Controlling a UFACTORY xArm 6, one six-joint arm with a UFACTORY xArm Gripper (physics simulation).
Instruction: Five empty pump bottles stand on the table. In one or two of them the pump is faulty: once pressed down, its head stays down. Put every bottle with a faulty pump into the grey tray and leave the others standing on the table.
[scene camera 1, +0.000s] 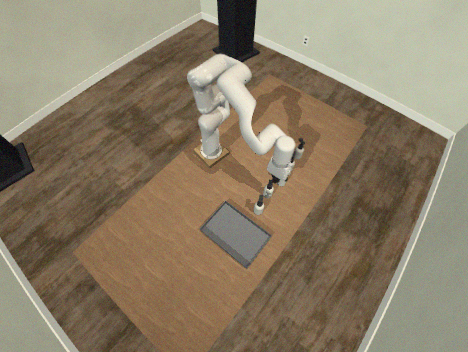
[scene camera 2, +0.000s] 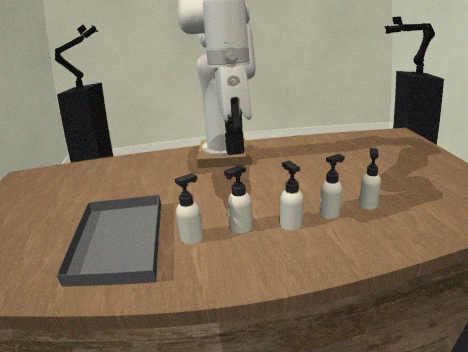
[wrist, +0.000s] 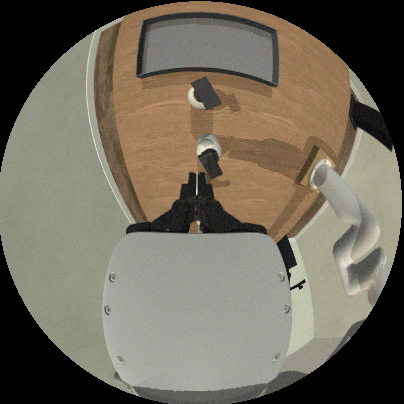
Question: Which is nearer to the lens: the bottle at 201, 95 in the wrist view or the grey tray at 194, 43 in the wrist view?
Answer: The bottle.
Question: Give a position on a bottle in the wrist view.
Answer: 208, 150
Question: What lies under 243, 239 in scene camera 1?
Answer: A grey tray.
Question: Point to a bottle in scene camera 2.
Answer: At 370, 185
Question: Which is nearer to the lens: the bottle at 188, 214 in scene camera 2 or the grey tray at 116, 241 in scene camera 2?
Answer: The bottle.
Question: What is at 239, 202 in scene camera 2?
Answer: A bottle.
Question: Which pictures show the grey tray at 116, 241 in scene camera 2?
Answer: Scene camera 1, scene camera 2 and the wrist view: all of them.
